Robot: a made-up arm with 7 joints.
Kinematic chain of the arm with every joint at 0, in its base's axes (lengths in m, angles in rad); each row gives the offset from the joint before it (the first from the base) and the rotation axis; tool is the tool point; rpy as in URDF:
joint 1: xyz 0 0 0.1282 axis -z
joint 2: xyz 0 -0.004 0.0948 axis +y
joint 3: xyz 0 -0.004 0.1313 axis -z
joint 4: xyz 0 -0.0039 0.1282 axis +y
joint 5: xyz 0 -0.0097 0.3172 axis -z
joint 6: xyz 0 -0.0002 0.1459 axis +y
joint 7: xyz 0 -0.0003 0.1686 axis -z
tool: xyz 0 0 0 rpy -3.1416 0 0
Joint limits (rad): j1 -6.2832..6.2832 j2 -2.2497..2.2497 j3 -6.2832..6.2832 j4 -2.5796..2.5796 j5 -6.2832..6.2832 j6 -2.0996..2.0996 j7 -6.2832..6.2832
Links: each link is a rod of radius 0.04 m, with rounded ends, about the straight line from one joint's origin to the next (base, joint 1, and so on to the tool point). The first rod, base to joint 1, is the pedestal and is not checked.
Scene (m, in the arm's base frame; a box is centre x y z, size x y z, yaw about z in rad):
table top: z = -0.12
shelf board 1: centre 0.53 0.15 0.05 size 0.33 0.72 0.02 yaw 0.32
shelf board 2: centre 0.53 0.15 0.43 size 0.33 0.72 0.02 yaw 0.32
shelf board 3: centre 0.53 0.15 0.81 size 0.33 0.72 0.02 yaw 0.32
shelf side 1: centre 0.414 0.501 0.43 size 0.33 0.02 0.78 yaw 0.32
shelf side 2: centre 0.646 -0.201 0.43 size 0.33 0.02 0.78 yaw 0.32
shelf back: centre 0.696 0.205 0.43 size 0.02 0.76 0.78 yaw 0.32
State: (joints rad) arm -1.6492 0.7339 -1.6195 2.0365 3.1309 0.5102 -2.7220
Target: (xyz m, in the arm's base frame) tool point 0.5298 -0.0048 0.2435
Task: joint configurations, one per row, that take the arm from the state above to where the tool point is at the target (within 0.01 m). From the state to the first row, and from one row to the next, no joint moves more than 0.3 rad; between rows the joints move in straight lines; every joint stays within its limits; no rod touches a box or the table.
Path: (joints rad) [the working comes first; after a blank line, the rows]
Joints at the target: -3.1441 0.1677 -3.1139 2.2417 3.3323 0.4390 -2.7220
Straight joint move there: touches shelf side 2.

1: -1.8593 0.6256 -1.8109 2.1270 3.2609 0.7751 -2.7220
2: -2.0695 0.5173 -2.0024 2.2175 3.3909 1.0400 -2.7220
3: -2.2796 0.4090 -2.1938 2.3080 3.5209 1.3049 -2.7220
4: -2.4898 0.3007 -2.3852 2.3986 3.6509 1.5698 -2.7220
5: -2.6999 0.1924 -2.5766 2.4891 3.7809 1.8347 -2.7220
6: -2.9100 0.0840 -2.7681 2.5796 3.9108 2.0996 -2.7220
7: -2.9490 0.0980 -2.8257 2.5233 3.8144 1.8228 -2.7220
8: -2.9880 0.1119 -2.8833 2.4670 3.7180 1.5461 -2.7220
9: -3.0270 0.1259 -2.9410 2.4106 3.6216 1.2693 -2.7220
10: -3.0660 0.1398 -2.9986 2.3543 3.5251 0.9925 -2.7220
11: -3.1050 0.1538 -3.0562 2.2980 3.4287 0.7158 -2.7220
12: -3.1441 0.1677 -3.1139 2.2417 3.3323 0.4390 -2.7220

